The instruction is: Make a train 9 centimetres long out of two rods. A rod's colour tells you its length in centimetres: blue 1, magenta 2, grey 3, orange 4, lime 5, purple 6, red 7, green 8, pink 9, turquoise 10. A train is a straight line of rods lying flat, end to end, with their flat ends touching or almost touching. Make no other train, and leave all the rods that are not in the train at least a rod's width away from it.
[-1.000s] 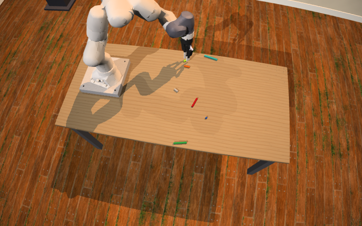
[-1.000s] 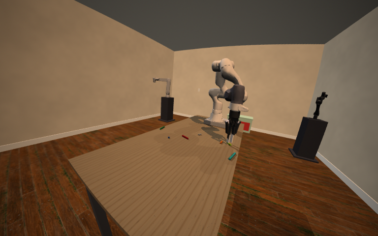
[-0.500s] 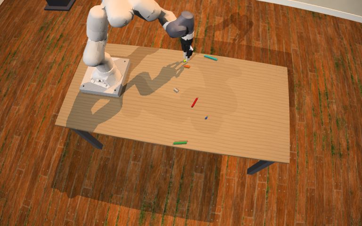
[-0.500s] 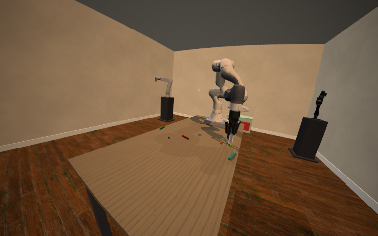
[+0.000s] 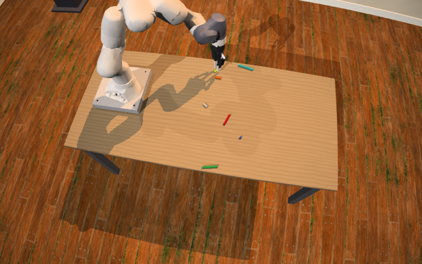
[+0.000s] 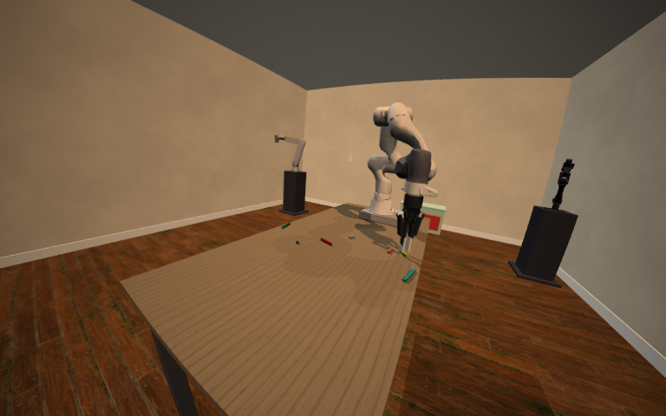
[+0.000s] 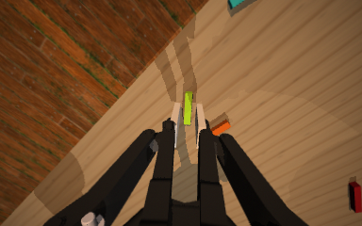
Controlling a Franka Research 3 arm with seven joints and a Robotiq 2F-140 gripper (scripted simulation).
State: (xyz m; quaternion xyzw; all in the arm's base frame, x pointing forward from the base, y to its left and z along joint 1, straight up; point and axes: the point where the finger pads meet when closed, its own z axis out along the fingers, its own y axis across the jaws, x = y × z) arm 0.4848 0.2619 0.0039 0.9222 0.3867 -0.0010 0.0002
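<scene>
Right now my hand is 50 mm above the lime rod. Round my hand: grey rod: 20 mm behind, 260 mm to the right, 50 mm below; orange rod: 10 mm ahead, 60 mm to the right, 50 mm below; turquoise rod: 170 mm ahead, 60 mm to the left, 50 mm below.
</scene>
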